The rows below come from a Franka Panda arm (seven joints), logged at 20 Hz.
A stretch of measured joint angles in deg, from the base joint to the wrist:
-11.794 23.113 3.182 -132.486 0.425 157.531 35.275
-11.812 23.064 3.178 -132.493 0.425 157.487 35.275
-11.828 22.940 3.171 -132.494 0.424 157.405 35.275
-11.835 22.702 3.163 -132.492 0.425 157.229 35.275
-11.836 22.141 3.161 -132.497 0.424 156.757 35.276
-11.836 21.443 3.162 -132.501 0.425 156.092 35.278
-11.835 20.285 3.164 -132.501 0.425 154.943 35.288
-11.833 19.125 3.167 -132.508 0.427 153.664 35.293
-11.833 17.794 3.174 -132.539 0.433 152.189 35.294
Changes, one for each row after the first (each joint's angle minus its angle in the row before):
-0.018 -0.049 -0.004 -0.007 0.000 -0.044 0.000
-0.016 -0.124 -0.007 -0.001 -0.001 -0.082 0.000
-0.007 -0.238 -0.008 0.002 0.001 -0.176 0.000
-0.001 -0.561 -0.002 -0.005 -0.001 -0.472 0.001
0.000 -0.698 0.001 -0.004 0.001 -0.665 0.002
0.001 -1.158 0.002 0.000 0.000 -1.149 0.010
0.002 -1.160 0.003 -0.007 0.002 -1.279 0.005
0.000 -1.331 0.007 -0.031 0.006 -1.475 0.001

